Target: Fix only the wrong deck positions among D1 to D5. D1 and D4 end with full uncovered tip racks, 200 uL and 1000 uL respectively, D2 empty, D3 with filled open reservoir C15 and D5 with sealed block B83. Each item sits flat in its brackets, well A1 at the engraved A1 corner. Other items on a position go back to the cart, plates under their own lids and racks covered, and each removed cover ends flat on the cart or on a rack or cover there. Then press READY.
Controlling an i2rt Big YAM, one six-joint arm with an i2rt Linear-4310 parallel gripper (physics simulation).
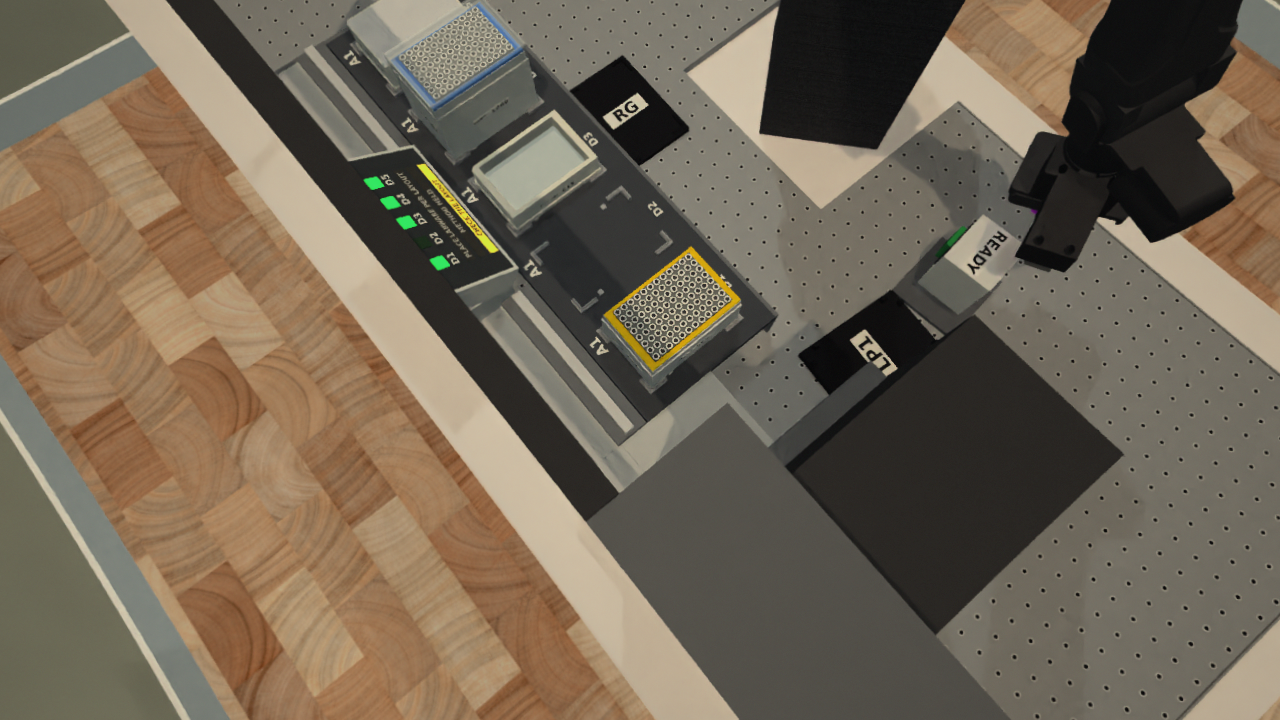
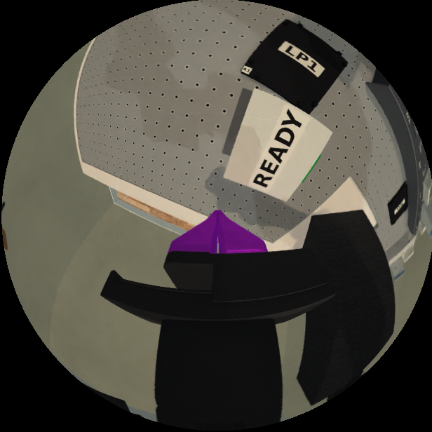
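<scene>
My gripper (image 2: 217,214) is shut and empty, its purple fingertips together, just beside the READY box (image 1: 971,264) (image 2: 275,145). The green button (image 1: 955,240) (image 2: 311,168) shows as a thin strip on the box's side. A yellow-rimmed uncovered tip rack (image 1: 673,308) sits at D1. D2 (image 1: 617,232) is bare between its brackets. An open reservoir (image 1: 537,170) sits at D3. A blue-rimmed uncovered tip rack (image 1: 460,53) sits at D4. A pale block or plate (image 1: 375,35) at D5 is partly hidden behind it. Lamps D1, D3, D4 and D5 are green; D2's is dark. The panel (image 1: 456,207) reads "CHECK THE LAYOUT".
The black LP1 pad (image 1: 832,353) (image 2: 285,70) lies beside the READY box. The black RG pad (image 1: 657,134) lies behind the deck. A large dark box (image 1: 957,465) and a grey block (image 1: 760,555) stand at the front. A black column (image 1: 850,71) stands at the back.
</scene>
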